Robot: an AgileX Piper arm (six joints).
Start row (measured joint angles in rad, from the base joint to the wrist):
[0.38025 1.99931 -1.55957 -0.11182 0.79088 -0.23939]
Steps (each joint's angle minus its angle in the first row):
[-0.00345 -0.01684 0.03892 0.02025 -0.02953 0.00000]
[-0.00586 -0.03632 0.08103 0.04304 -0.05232 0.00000]
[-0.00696 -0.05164 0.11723 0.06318 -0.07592 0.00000]
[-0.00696 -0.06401 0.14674 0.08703 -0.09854 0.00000]
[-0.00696 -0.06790 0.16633 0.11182 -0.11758 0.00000]
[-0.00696 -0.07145 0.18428 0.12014 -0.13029 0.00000]
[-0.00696 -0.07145 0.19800 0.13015 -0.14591 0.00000]
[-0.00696 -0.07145 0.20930 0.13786 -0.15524 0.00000]
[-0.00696 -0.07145 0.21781 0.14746 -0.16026 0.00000]
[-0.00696 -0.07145 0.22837 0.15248 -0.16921 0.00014]
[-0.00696 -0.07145 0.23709 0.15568 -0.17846 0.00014]
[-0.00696 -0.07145 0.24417 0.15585 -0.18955 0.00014]
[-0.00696 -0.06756 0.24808 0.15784 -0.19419 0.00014]
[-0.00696 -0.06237 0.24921 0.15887 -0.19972 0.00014]
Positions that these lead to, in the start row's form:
[0.37680 1.98247 -1.52065 -0.09157 0.76135 -0.23939]
[0.37439 1.96299 -1.47854 -0.06878 0.73856 -0.23939]
[0.37329 1.94767 -1.44234 -0.04864 0.71496 -0.23939]
[0.37329 1.93530 -1.41283 -0.02479 0.69234 -0.23939]
[0.37329 1.93141 -1.39324 0.00000 0.67330 -0.23939]
[0.37329 1.92786 -1.37529 0.00832 0.66059 -0.23939]
[0.37329 1.92786 -1.36157 0.01833 0.64497 -0.23939]
[0.37329 1.92786 -1.35027 0.02604 0.63564 -0.23939]
[0.37329 1.92786 -1.34176 0.03564 0.63062 -0.23939]
[0.37329 1.92786 -1.33120 0.04066 0.62167 -0.23925]
[0.37329 1.92786 -1.32248 0.04386 0.61242 -0.23925]
[0.37329 1.92786 -1.31540 0.04403 0.60133 -0.23925]
[0.37329 1.93175 -1.31149 0.04602 0.59669 -0.23925]
[0.37329 1.93694 -1.31036 0.04705 0.59116 -0.23925]

